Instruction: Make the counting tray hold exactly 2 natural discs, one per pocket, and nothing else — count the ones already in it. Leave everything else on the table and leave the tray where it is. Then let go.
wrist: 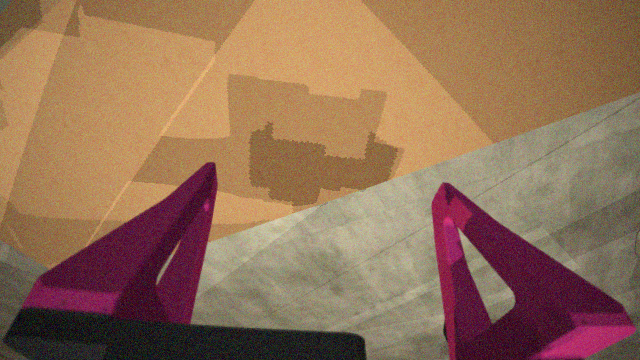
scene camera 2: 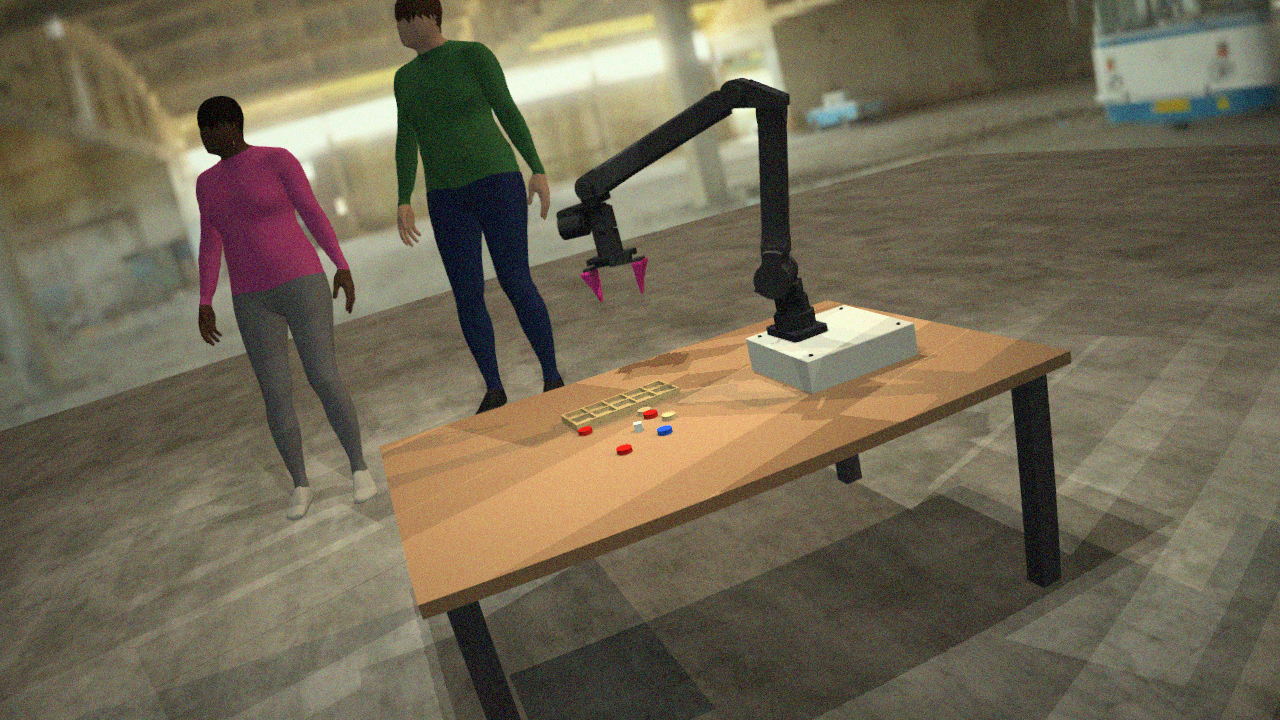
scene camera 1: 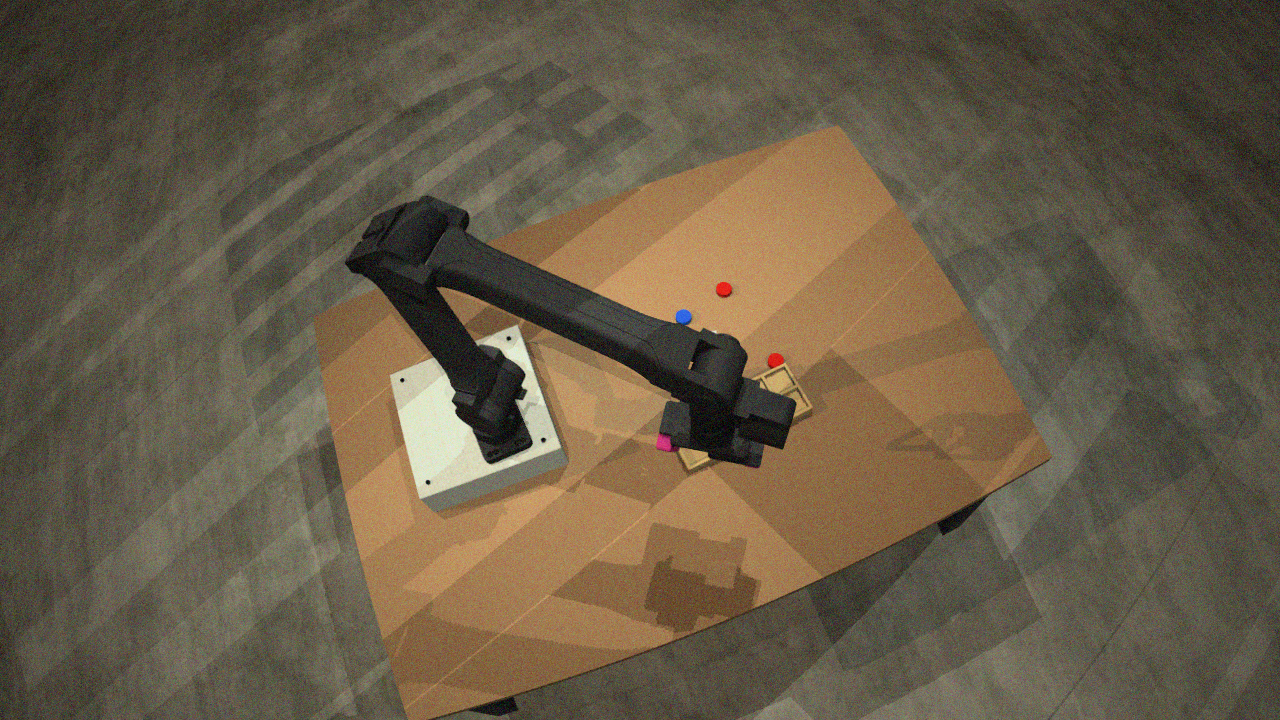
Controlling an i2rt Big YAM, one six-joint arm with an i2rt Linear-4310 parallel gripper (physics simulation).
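Observation:
The long wooden counting tray [scene camera 1: 804, 414] [scene camera 2: 574, 424] lies flat on the table, with two rows of pockets; my arm covers its middle in scene camera 1. I make out no disc in its visible pockets, but they are small in the picture. Two natural discs lie beside its near side in scene camera 2: one pale disc [scene camera 2: 667, 416], and another pale disc [scene camera 2: 644, 411] partly behind a red disc [scene camera 2: 650, 414]. Both are hidden in scene camera 1. My gripper [scene camera 2: 621, 296] [wrist: 330, 183] is open and empty, fingers pointing down, high above the tray area.
Another red disc [scene camera 1: 776, 360] [scene camera 2: 585, 431] lies by the tray's far end from the base. A third red disc [scene camera 1: 724, 289] [scene camera 2: 623, 449], a blue disc [scene camera 1: 683, 317] [scene camera 2: 665, 430] and a small white block [scene camera 2: 637, 427] lie farther out. The white base box [scene camera 1: 438, 429] [scene camera 2: 859, 344] supports my arm.

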